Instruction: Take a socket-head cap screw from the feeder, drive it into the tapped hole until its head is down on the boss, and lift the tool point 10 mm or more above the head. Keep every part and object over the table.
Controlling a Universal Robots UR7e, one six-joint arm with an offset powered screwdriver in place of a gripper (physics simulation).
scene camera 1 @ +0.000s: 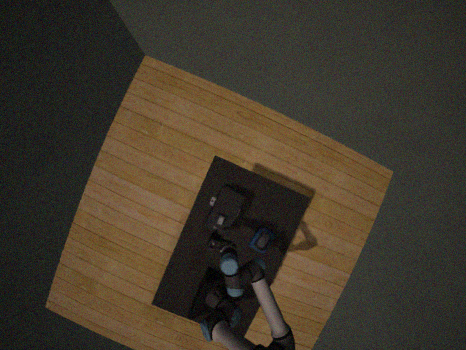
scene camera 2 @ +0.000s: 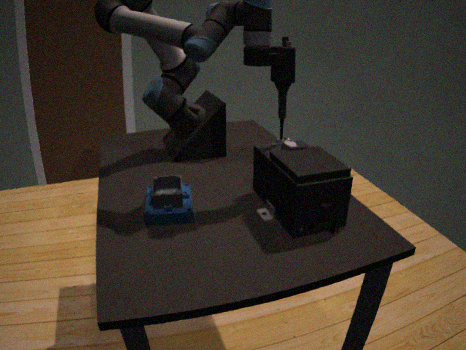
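My gripper, an offset powered screwdriver [scene camera 2: 281,138], points straight down. Its thin tip is at the near-arm end of the feeder's top, beside a small light piece [scene camera 1: 220,220] [scene camera 2: 290,144]. At this size I cannot tell whether the tip touches a screw or carries one. The black box-shaped feeder [scene camera 1: 231,201] [scene camera 2: 320,200] stands on the table. A dark grey part [scene camera 1: 263,241] [scene camera 2: 167,191] sits in a blue fixture [scene camera 2: 170,217], apart from the feeder. The tapped hole and its boss are too small and dark to make out.
The dark table [scene camera 1: 270,187] [scene camera 2: 215,280] stands on a wooden floor. The arm's wedge-shaped base mount [scene camera 2: 215,132] is at the table's far end in scene camera 2. A small light plate [scene camera 1: 213,201] [scene camera 2: 265,214] lies beside the feeder's foot.
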